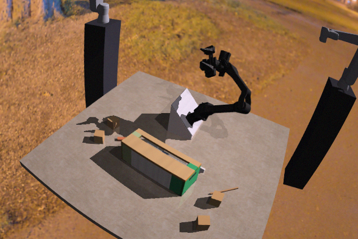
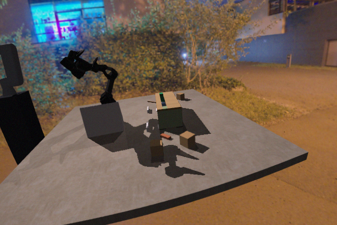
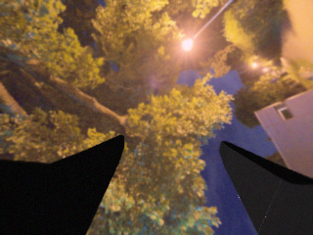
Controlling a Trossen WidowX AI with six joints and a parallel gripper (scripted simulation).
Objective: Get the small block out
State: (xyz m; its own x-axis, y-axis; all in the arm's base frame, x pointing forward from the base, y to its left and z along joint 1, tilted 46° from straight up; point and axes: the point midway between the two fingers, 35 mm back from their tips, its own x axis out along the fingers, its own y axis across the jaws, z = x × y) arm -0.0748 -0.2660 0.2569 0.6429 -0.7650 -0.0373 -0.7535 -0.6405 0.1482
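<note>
My gripper tip is now 400 mm short of the small blue block, 10 mm to the right of it and 390 mm above it. Round my gripper tip: reddish piece (320 mm ahead, 270 mm to the right, 470 mm below); box (390 mm ahead, 10 mm to the left, 420 mm below); thin stick (410 mm ahead, 360 mm to the left, 480 mm below).
</note>
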